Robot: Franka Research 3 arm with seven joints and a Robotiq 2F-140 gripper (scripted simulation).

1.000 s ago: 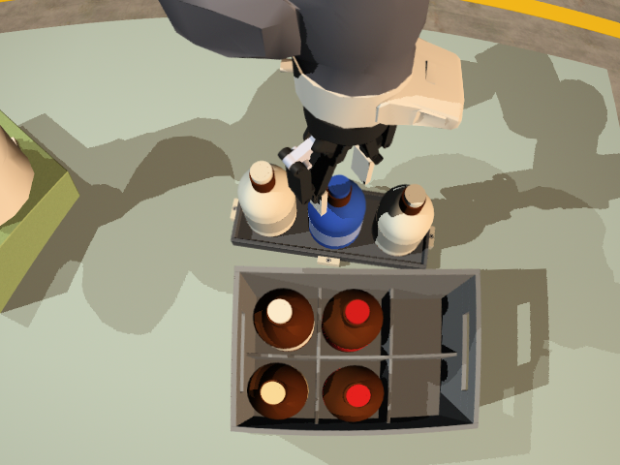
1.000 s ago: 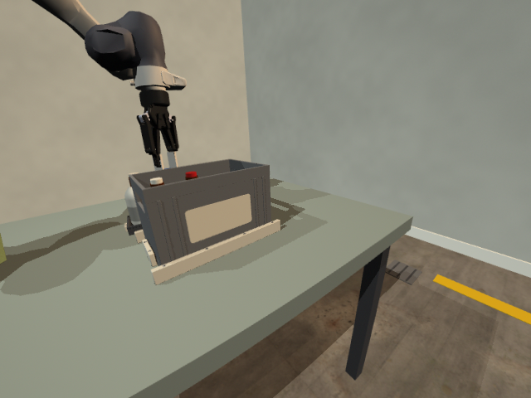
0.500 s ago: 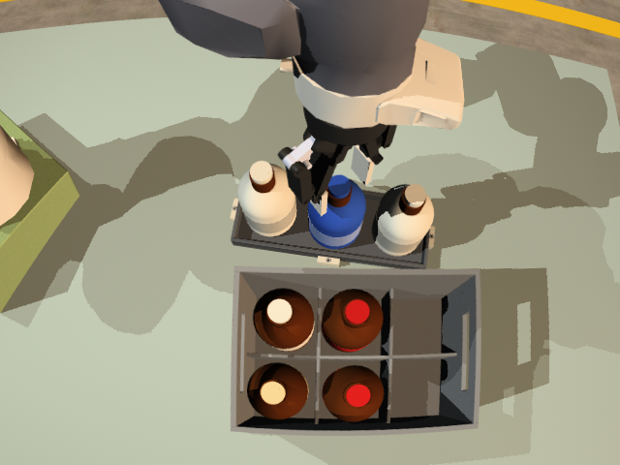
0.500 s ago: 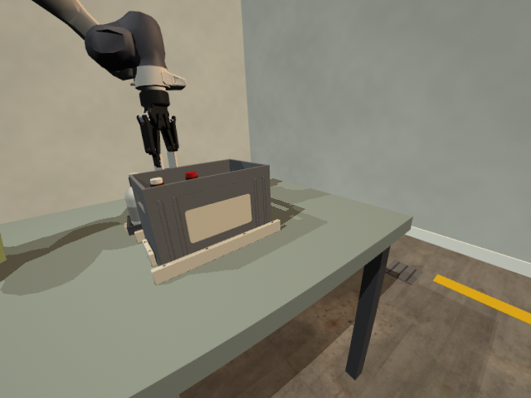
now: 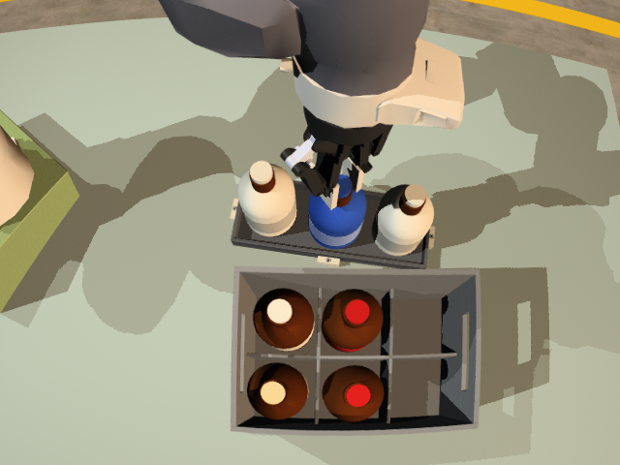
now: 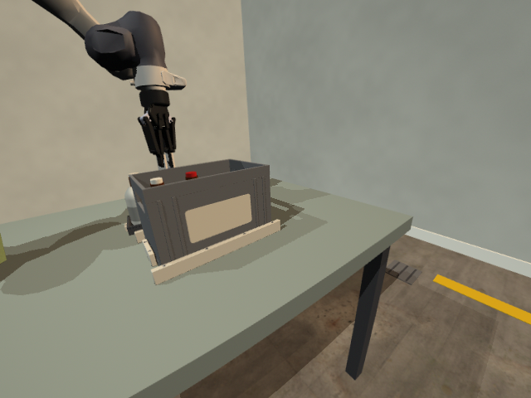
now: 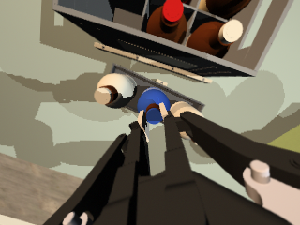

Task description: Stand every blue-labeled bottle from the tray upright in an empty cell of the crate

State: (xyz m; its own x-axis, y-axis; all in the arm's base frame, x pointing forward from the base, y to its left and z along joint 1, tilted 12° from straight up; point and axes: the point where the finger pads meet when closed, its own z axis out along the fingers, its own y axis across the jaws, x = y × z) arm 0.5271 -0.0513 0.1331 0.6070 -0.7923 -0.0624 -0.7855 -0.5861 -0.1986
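My gripper is now 90 mm above the blue-labeled bottle. The rest, counted from my hand: grey crate: 20 mm ahead, 190 mm to the right, 90 mm below; then cream-labeled bottle: 90 mm behind, 20 mm to the left, 90 mm below; then dark tray: 160 mm below.
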